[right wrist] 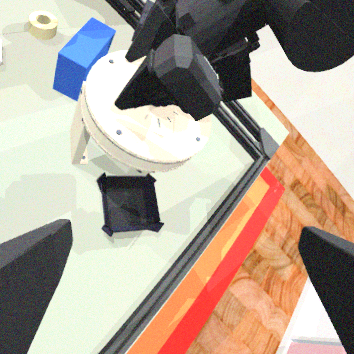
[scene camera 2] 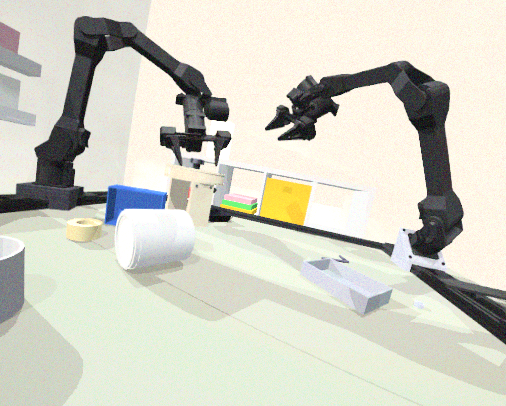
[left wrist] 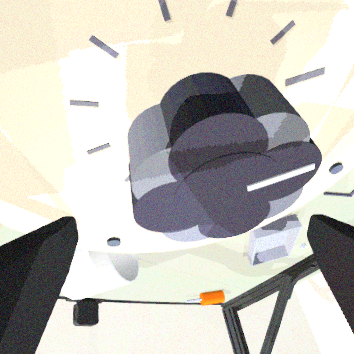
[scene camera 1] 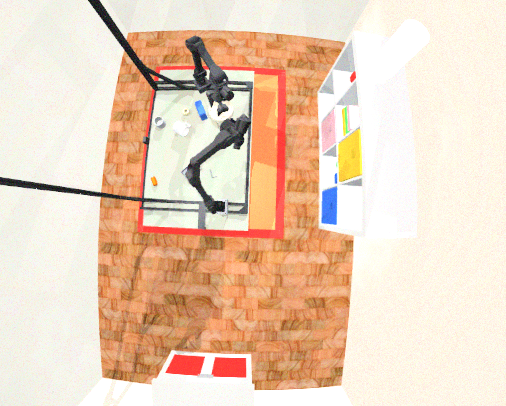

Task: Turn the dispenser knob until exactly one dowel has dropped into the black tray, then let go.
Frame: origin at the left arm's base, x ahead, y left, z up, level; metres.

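Seen in the pictures: left gripper, between the fingertips: (right wrist: 122, 80) (scene camera 2: 199, 166) (scene camera 1: 214, 111); right gripper, between the fingertips: (right wrist: 188, 234) (scene camera 2: 270, 134); left arm's base, origin of its link: (scene camera 2: 53, 185) (scene camera 1: 201, 82); right arm's base, origin of its link: (scene camera 2: 422, 246) (scene camera 1: 221, 206).
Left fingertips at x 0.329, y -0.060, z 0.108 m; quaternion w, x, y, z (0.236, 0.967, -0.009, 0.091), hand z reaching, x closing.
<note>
Offsets run from my left fingertips to a thing's top centre. "spot": to the spot under its first point.
The cream dispenser @[0.008 m down, 0.000 m ahead, 0.044 m left] (scene camera 2: 200, 176) (right wrist: 145, 152) carries a dark lobed knob @[0.020 m up, 0.000 m ahead, 0.044 m left] (scene camera 2: 196, 162) (left wrist: 220, 200) on its round top. The knob's white pointer line @[0.020 m up, 0.010 m ahead, 0.047 m left] (left wrist: 281, 177) slants right and slightly up in the left wrist view. My left gripper (scene camera 2: 198, 164) (left wrist: 193, 226) is open and empty over the top, fingers wide on either side of the knob and apart from it. In the right wrist view it hides the knob. My right gripper (scene camera 2: 274, 134) (right wrist: 188, 234) is open and empty, raised above the table. The black tray @[0.131 m down, 0.085 m ahead, 0.071 m left] (right wrist: 105, 205) lies beside the dispenser; I see no dowel in it.
A blue box @[0.075 m down, 0.130 m back, 0.058 m right] (scene camera 2: 137, 202) (right wrist: 82, 55) stands beside the dispenser, with a tape roll @[0.130 m down, 0.202 m back, 0.153 m right] (scene camera 2: 84, 229) and a white cylinder @[spot: 0.102 m down, 0.082 m back, 0.289 m right] (scene camera 2: 160, 237) near it. A grey bin @[spot: 0.137 m down, 0.189 m ahead, 0.407 m right] (scene camera 2: 372, 300), a grey cup @[spot: 0.128 m down, 0.197 m back, 0.363 m right] (scene camera 2: 12, 287) and an orange-handled tool @[0.125 m down, 0.103 m ahead, 0.601 m right] (left wrist: 212, 298) (scene camera 1: 154, 181) are also in view.
</note>
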